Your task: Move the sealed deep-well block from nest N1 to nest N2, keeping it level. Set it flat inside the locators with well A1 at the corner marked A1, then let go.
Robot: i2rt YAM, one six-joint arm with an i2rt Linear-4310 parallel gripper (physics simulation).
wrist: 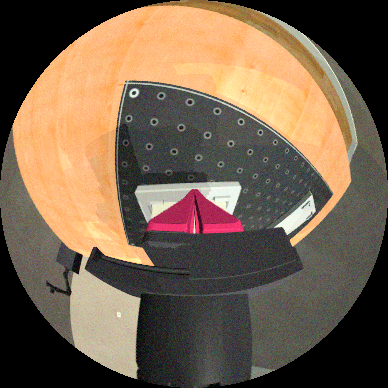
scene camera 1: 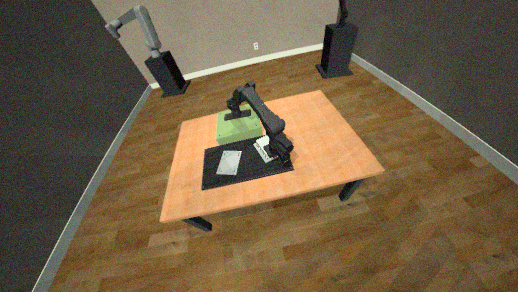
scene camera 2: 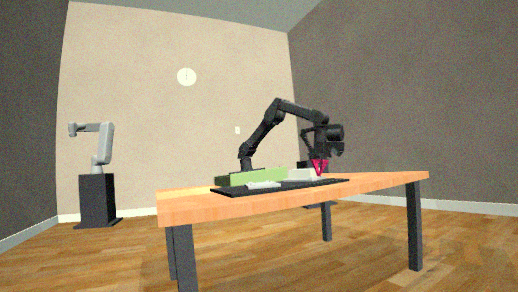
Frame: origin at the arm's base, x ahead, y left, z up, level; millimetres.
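Seen in the pictures: gripper, between the fingertips: (wrist: 194,193) (scene camera 1: 273,157) (scene camera 2: 318,176); arm's base, origin of its link: (scene camera 1: 237,115) (scene camera 2: 247,171).
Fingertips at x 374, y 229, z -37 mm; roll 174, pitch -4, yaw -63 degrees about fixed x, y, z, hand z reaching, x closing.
Note:
Pixels of each thing's top centre, then the offset from my fingertips to it.
- pale deep-well block, centre of its top: (wrist: 191,255) (scene camera 2: 304,168) (scene camera 1: 266,143) 74 mm back, 30 mm right, 36 mm up
- light grey nest, centre of its top: (wrist: 189,233) (scene camera 2: 304,176) (scene camera 1: 267,147) 74 mm back, 30 mm right, 0 mm up
- black perforated board, centre of its top: (wrist: 264,223) (scene camera 2: 279,184) (scene camera 1: 244,157) 29 mm back, 176 mm right, 17 mm down
The pale deep-well block (scene camera 1: 262,145) (scene camera 2: 300,173) (wrist: 161,208) stands in the light grey nest (wrist: 172,188) at the right part of the black board. In the wrist view its cream top shows on both sides of the fingers; its middle is hidden. My gripper (scene camera 2: 319,175) (wrist: 194,193) is shut, its crimson fingers meeting with nothing between them. They point down low at the block's end, in line with its middle; whether they touch it I cannot tell. The other nest (scene camera 1: 229,163) (scene camera 2: 263,185) (wrist: 298,216) lies flat and bare at the left. The A1 mark cannot be read.
The black perforated board (scene camera 1: 212,178) (scene camera 2: 230,193) (wrist: 165,135) lies on the wooden table (scene camera 1: 320,130) (scene camera 2: 190,212). A green base block (scene camera 1: 237,131) (scene camera 2: 255,176) carries the arm behind the board. Two other arms stand on pedestals (scene camera 1: 167,73) (scene camera 1: 337,50) off the table.

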